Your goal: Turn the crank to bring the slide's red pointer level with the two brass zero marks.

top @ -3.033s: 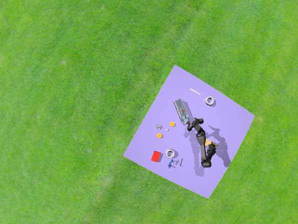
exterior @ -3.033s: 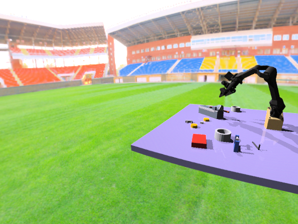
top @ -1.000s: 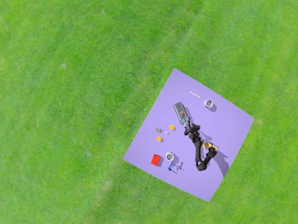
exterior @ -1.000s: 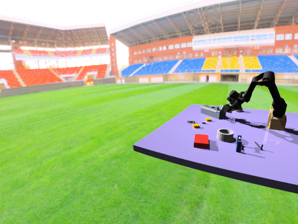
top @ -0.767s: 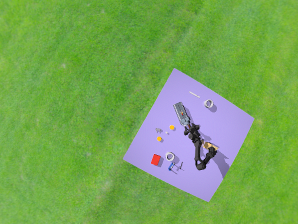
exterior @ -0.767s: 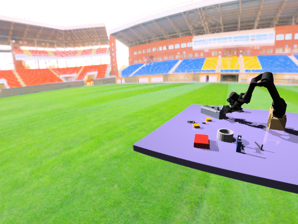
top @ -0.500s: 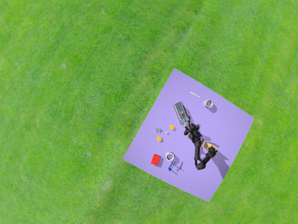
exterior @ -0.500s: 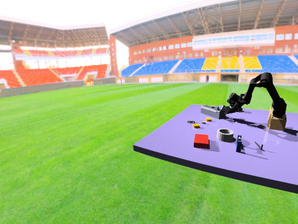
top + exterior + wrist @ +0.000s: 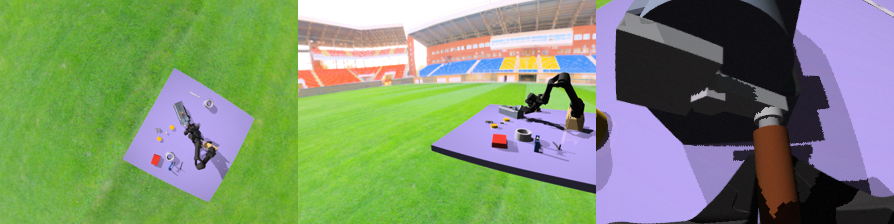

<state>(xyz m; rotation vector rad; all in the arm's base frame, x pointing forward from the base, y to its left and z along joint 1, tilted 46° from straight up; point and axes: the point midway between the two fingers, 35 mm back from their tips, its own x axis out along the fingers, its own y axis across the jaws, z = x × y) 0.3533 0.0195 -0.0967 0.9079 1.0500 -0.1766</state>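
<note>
Right now the red pointer is 140 mm ahead of my gripper tip, 60 mm to the right of it and 30 mm above it. The rest, counted from my gripper tip: brown crank handle 20 mm above, 10 mm to the left, 10 mm behind; then white bar 360 mm to the right, 130 mm ahead, 50 mm below; then small grey bracket 260 mm to the left, 250 mm ahead, 40 mm below.
</note>
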